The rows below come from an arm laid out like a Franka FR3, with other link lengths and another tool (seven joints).
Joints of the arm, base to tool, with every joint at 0 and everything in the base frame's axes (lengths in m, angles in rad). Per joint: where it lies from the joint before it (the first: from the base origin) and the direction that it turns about. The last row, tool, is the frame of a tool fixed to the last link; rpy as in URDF.
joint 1: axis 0 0 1 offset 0 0 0.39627
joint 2: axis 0 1 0 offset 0 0 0
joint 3: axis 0 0 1 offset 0 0 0.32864
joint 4: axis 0 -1 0 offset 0.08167 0 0
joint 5: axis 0 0 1 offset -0.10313 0 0.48
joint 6: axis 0 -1 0 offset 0 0 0
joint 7: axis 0 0 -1 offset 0.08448 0 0
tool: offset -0.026 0.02 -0.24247 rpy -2.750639 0 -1.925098
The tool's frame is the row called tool.
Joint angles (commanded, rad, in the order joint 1, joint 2, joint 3, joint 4, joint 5, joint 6, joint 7), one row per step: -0.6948 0.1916 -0.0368 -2.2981 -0.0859 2.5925 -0.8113; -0.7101 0.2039 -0.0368 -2.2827 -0.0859 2.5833 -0.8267; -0.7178 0.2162 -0.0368 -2.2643 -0.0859 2.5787 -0.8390; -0.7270 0.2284 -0.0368 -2.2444 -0.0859 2.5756 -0.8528; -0.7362 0.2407 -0.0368 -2.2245 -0.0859 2.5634 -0.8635; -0.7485 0.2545 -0.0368 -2.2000 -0.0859 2.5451 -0.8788; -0.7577 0.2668 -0.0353 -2.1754 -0.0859 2.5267 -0.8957; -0.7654 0.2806 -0.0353 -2.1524 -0.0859 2.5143 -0.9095
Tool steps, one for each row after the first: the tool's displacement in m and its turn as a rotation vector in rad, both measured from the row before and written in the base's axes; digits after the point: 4 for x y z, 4 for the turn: -0.0042 -0.0094 -0.0010 0.0027 0.0068 -0.0004; 0.0009 -0.0079 0.0006 -0.0020 0.0007 0.0044; 0.0010 -0.0094 0.0015 -0.0042 -0.0014 0.0045; -0.0008 -0.0079 0.0007 0.0019 0.0053 0.0008; -0.0020 -0.0099 0.0014 0.0036 0.0082 0.0020; 0.0002 -0.0082 0.0024 0.0030 0.0069 0.0081; 0.0003 -0.0082 0.0011 0.0011 0.0045 0.0054
